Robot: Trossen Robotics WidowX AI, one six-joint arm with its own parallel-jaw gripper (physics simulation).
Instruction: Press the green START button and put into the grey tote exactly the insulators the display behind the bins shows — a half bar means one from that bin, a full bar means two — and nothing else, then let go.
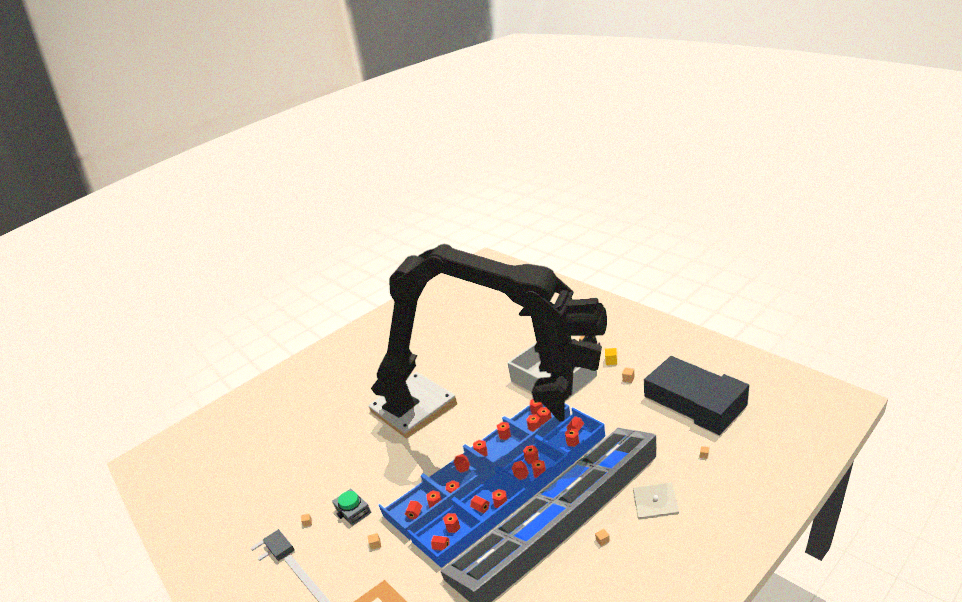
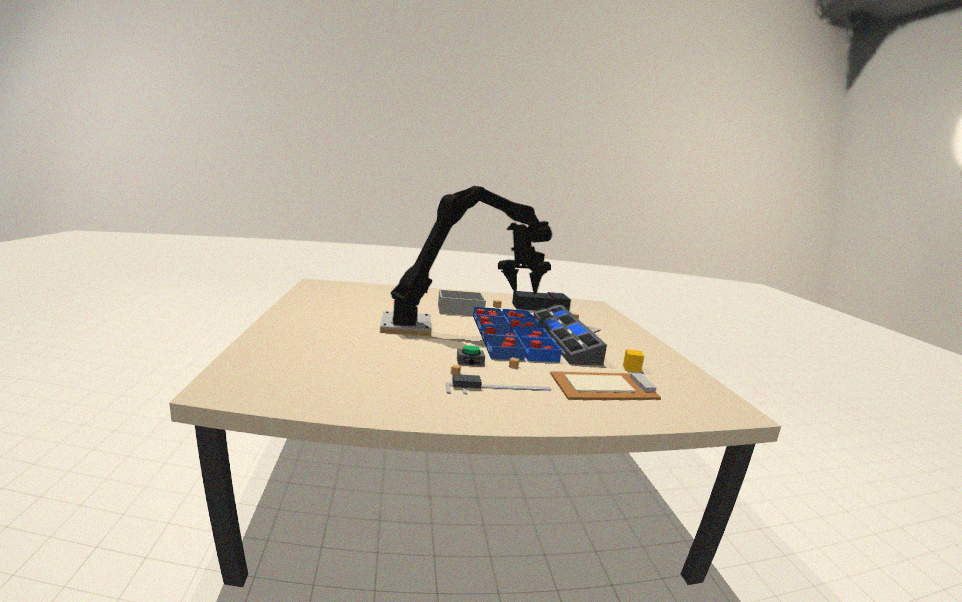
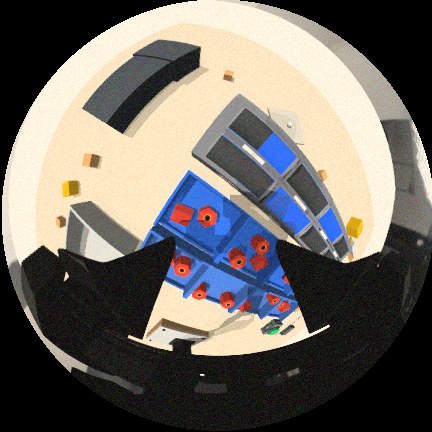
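Where they show: gripper, fingertip midpoint: (image 1: 565,407) (image 2: 525,292) (image 3: 226,244); arm's base at its link origin: (image 1: 400,404) (image 2: 403,322) (image 3: 181,342).
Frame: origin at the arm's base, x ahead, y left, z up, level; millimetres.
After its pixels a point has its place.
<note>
My gripper (image 1: 560,411) {y 116, x 386, z 85 mm} (image 2: 524,290) {y 116, x 386, z 85 mm} (image 3: 226,244) {y 116, x 386, z 85 mm} is open and empty, pointing down above the far-end bins. The blue bins (image 1: 507,447) (image 2: 505,351) (image 3: 197,192) hold red insulators; two insulators (image 3: 181,214) {y 159, x 370, z 8 mm} (image 3: 207,217) {y 127, x 385, z 9 mm} lie in the end bin beside the display. The display (image 1: 567,528) {y -65, x 526, z 2 mm} (image 2: 588,357) {y -269, x 462, z -1 mm} (image 3: 215,135) {y 176, x 482, z 16 mm} shows a half bar (image 3: 277,152) {y 101, x 503, z 39 mm} in the outer row's end cell, a full bar (image 3: 287,210) {y 32, x 455, z 23 mm} in the inner row's second cell and a full bar (image 3: 330,225) {y -73, x 488, z 38 mm} in the outer row's third. The grey tote (image 1: 524,379) {y 213, x 185, z 6 mm} (image 2: 461,305) {y 211, x 203, z 10 mm} is partly hidden. The green START button (image 1: 348,499) {y -265, x 155, z 18 mm} (image 2: 471,349) {y -280, x 145, z 16 mm} (image 3: 272,330) {y -246, x 157, z 13 mm} stands apart.
A dark box (image 1: 691,393) {y 331, x 540, z 29 mm} (image 2: 541,301) {y 315, x 516, z 17 mm} (image 3: 150,80) {y 314, x 518, z 20 mm} stands past the bins' far end. A caliper (image 1: 278,545) {y -425, x 119, z -3 mm} (image 2: 466,381) {y -442, x 106, z -4 mm} lies near the button. A clipboard (image 2: 560,386) {y -430, x 326, z -19 mm}, a yellow cube (image 2: 633,360) {y -320, x 574, z 8 mm} and small orange cubes are on the table. A flat plate (image 1: 645,507) {y 61, x 604, z -17 mm} lies behind the display.
</note>
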